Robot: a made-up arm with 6 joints.
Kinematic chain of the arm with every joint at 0, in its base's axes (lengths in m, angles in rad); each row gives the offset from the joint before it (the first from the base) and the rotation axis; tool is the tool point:
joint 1: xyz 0 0 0.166 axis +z
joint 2: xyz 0 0.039 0 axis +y
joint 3: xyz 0 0 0.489 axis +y
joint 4: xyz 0 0 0.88 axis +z
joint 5: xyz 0 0 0 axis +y
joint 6: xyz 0 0 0.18 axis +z
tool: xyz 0 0 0
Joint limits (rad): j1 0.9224..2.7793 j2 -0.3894..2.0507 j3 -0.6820..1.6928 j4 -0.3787..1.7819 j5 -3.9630..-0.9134 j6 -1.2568..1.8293
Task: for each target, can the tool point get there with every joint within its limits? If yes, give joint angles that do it. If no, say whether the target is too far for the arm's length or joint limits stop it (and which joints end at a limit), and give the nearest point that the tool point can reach.
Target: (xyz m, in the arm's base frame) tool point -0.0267 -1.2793 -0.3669
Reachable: no: joint limits stop it (at a limit: joint 1, joint 2, joint 3, joint 5) | nearest point -0.0184 -0.1628 -0.6529 | short by 1.153 m
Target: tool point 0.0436 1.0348 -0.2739
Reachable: yes | joints 1.4684 1.5422 0.6572 0.4656 -3.4359 0.6325
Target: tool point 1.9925 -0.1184 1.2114
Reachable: no: too far | nearest point 1.0455 -0.3005 1.0386 | short by 0.980 m
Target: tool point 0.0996 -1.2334 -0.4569
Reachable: no: joint limits stop it (at a limit: joint 1, joint 2, joint 3, joint 5) | nearest point -0.0123 -0.1617 -0.6492 | short by 1.095 m
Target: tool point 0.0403 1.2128 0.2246
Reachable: yes | joints 1.4561 1.6619 -0.3316 0.6932 -3.6881 -0.7092
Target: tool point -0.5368 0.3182 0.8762
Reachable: yes | joints 2.5070 -0.1183 1.2840 0.3603 -3.5125 0.2057
